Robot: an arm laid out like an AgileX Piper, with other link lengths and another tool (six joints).
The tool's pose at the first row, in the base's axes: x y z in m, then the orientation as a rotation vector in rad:
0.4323, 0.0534, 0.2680, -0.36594, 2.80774, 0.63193
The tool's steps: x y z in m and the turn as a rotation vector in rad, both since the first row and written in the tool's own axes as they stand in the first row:
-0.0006, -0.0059, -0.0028, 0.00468, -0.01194, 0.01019
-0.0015, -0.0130, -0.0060, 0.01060, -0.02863, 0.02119
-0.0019, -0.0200, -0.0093, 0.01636, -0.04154, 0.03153
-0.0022, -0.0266, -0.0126, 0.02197, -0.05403, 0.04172
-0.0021, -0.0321, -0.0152, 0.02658, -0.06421, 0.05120
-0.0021, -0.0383, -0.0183, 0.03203, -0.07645, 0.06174
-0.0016, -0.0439, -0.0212, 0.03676, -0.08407, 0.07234
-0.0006, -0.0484, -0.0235, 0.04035, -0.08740, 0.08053
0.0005, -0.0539, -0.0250, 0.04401, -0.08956, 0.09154
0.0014, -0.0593, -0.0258, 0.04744, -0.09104, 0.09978
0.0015, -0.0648, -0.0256, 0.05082, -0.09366, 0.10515
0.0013, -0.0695, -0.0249, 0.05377, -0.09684, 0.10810
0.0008, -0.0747, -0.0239, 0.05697, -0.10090, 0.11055
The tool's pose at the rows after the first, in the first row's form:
0.4341, 0.0471, 0.2684, -0.34605, 2.80100, 0.62754
0.4365, 0.0396, 0.2687, -0.32299, 2.79015, 0.62159
0.4383, 0.0321, 0.2690, -0.30253, 2.78249, 0.61569
0.4399, 0.0249, 0.2694, -0.28256, 2.77501, 0.60996
0.4410, 0.0189, 0.2696, -0.26475, 2.76919, 0.60547
0.4423, 0.0121, 0.2699, -0.24461, 2.76179, 0.60003
0.4429, 0.0058, 0.2701, -0.22636, 2.75857, 0.59555
0.4429, 0.0007, 0.2701, -0.21326, 2.75847, 0.59216
0.4432, -0.0050, 0.2690, -0.19672, 2.76027, 0.58920
0.4438, -0.0103, 0.2674, -0.18426, 2.76181, 0.58600
0.4453, -0.0150, 0.2651, -0.17533, 2.76139, 0.58232
0.4470, -0.0188, 0.2627, -0.16960, 2.75966, 0.57878
0.4492, -0.0228, 0.2600, -0.16421, 2.75697, 0.57482

